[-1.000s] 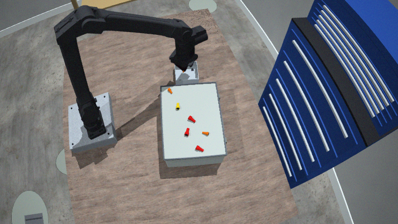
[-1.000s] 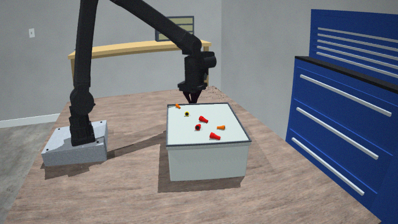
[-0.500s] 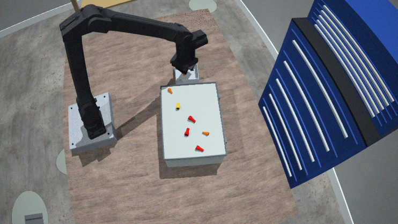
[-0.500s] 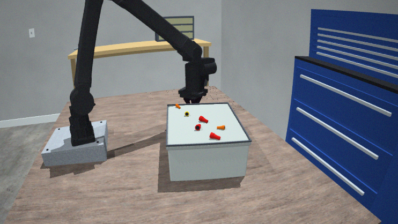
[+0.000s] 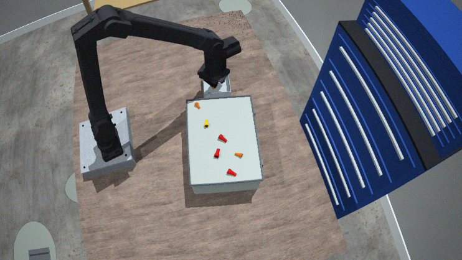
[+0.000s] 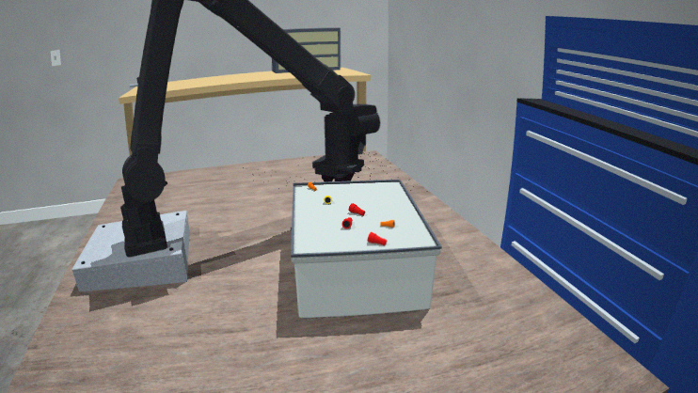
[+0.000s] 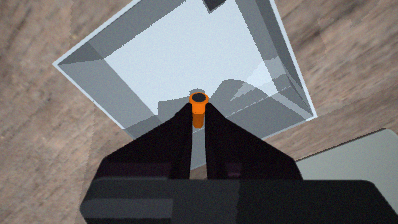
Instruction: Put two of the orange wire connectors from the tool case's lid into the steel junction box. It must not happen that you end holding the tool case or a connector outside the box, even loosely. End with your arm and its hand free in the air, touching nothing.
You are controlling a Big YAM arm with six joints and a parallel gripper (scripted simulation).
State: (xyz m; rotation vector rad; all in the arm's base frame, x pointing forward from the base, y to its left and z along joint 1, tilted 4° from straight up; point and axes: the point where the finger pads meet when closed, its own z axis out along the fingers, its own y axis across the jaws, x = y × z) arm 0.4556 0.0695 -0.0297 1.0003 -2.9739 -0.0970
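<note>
Now: the junction box floor 40 mm below my hand, 10 mm to the left of it and 10 mm ahead of it. The rest, counted from my hand: yellow wire connector (180 mm to the right, 110 mm behind, 80 mm above); tool case (250 mm to the right, 80 mm behind, 50 mm above).
</note>
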